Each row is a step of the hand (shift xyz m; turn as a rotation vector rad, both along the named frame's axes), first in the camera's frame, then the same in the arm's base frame.
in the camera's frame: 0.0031 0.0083 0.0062 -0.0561 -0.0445 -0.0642
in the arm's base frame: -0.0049 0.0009 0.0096 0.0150 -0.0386 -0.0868
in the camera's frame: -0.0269 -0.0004 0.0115 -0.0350 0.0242 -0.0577
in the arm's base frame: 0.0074 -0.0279 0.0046 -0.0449 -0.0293 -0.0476
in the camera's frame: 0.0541 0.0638 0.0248 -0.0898 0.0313 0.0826
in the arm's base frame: -0.0496 0.0395 0.0599 0.0153 -0.1047 0.0683
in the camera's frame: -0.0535 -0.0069 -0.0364 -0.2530 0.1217 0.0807
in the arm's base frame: -0.0063 -0.0458 -0.0457 -0.0547 -0.2776 0.0725
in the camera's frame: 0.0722 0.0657 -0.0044 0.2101 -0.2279 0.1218
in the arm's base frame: -0.0656 0.0613 0.0385 0.2429 0.2217 0.0523
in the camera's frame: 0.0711 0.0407 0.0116 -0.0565 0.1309 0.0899
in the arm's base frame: -0.0361 0.0616 0.0418 -0.0726 -0.0884 0.1238
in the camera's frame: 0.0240 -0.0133 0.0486 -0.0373 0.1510 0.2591
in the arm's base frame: 0.0319 0.0183 0.0420 -0.0163 -0.0977 0.2855
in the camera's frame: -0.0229 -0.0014 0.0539 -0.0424 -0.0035 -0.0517
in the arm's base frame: 0.0269 -0.0302 0.0424 -0.0170 -0.0332 -0.0556
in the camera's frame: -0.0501 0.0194 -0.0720 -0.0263 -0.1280 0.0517
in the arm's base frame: -0.0459 -0.0412 -0.0653 0.1391 -0.0140 -0.0142
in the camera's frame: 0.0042 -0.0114 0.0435 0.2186 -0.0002 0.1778
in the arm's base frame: 0.0293 -0.0006 0.0344 0.0642 0.1873 0.2005
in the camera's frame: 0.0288 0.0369 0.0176 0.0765 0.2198 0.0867
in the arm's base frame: -0.0271 0.0200 0.0370 -0.1627 0.0287 0.1855
